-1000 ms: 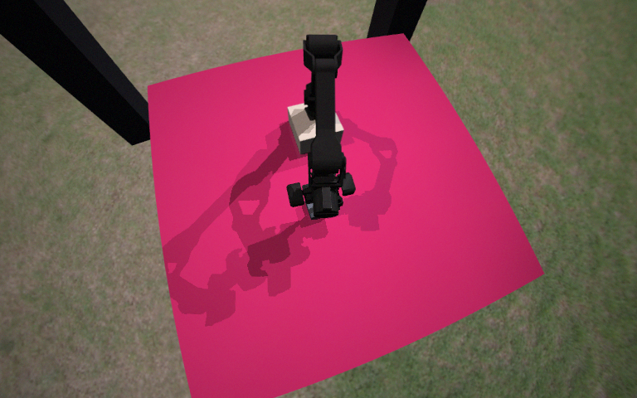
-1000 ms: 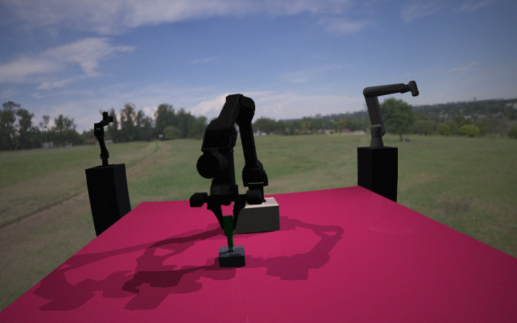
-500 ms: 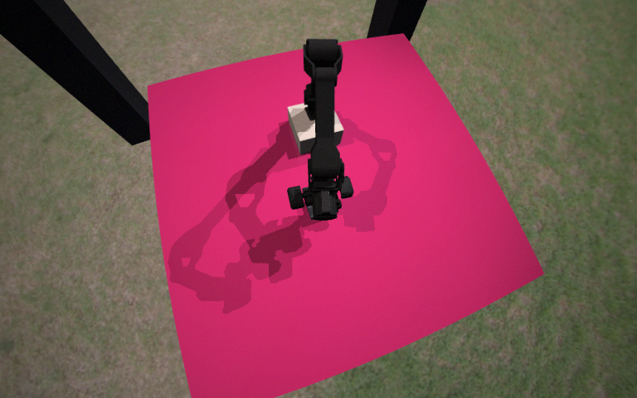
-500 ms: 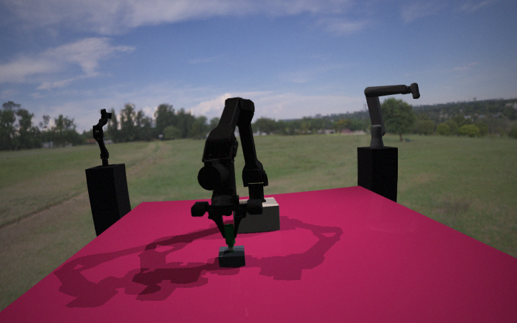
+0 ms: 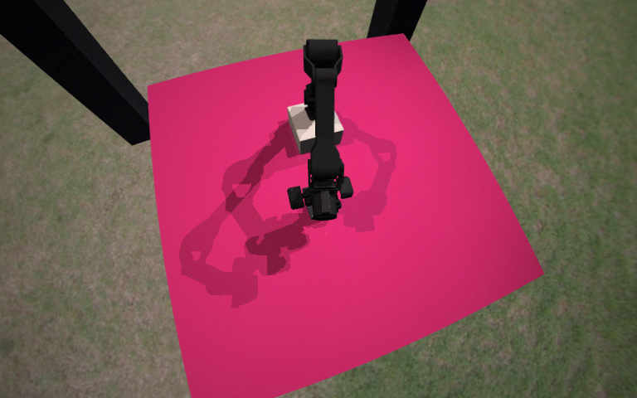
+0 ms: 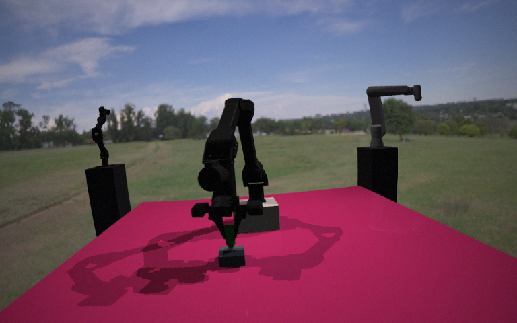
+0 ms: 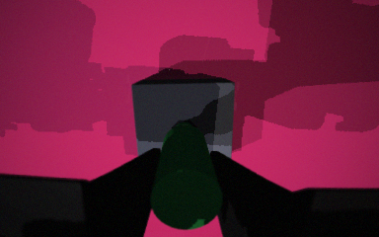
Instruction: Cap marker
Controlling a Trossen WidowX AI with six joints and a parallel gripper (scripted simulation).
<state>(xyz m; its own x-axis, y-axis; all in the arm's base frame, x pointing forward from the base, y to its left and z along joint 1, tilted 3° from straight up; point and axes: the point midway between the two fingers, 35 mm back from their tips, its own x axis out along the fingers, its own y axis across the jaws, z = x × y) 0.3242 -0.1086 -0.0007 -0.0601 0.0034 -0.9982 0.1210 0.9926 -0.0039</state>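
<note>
Right now the green cap is 10 mm above my gripper tip.
</note>
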